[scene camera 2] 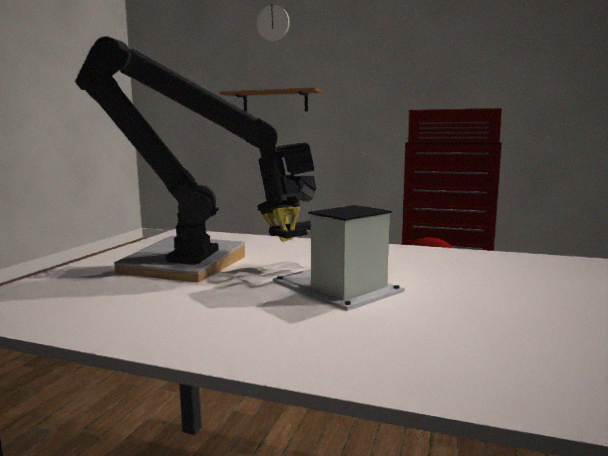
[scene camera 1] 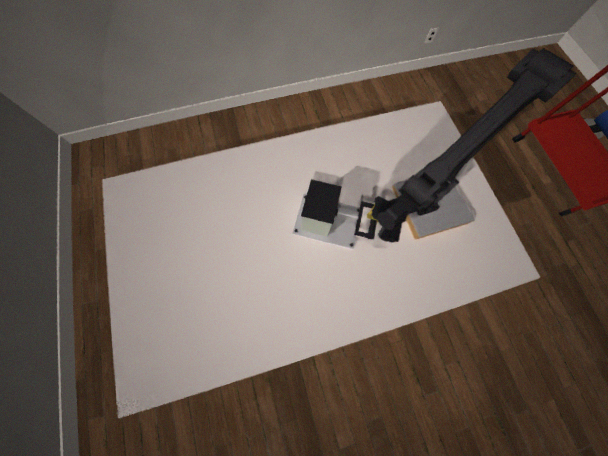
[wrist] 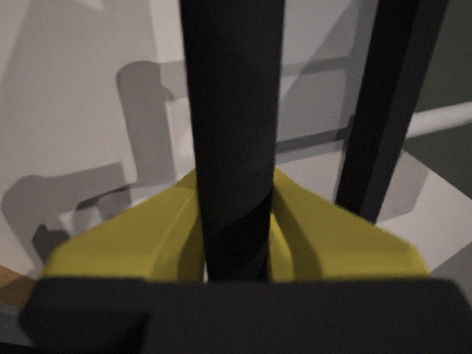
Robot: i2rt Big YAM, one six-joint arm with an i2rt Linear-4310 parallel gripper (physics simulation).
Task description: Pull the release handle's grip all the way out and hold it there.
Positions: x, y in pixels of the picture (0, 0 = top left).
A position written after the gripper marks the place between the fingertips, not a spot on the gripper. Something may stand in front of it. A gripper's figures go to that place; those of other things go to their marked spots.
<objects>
The gripper (wrist: 235, 176): 13 cm from the lens. A release handle grip (wrist: 233, 63) is 7 cm from the lens. A grey base plate (wrist: 323, 60): 22 cm from the lens. The marked spots on the grey base plate and the release handle grip are 16 cm apart.
</objects>
